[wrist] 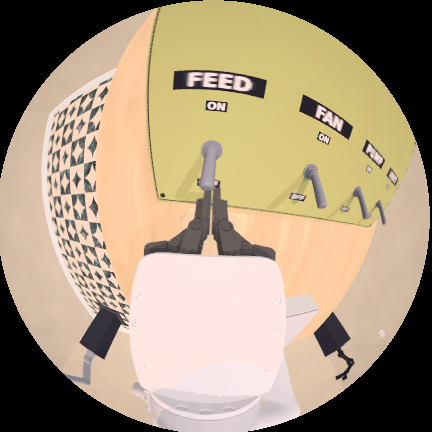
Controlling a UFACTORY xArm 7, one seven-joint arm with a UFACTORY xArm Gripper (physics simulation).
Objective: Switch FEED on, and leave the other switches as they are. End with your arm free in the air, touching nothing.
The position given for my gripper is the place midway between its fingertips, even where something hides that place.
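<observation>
There is a yellow-green panel (pixel 275 106) that I can see, and along with the panel I see my gripper (pixel 211 196).
</observation>
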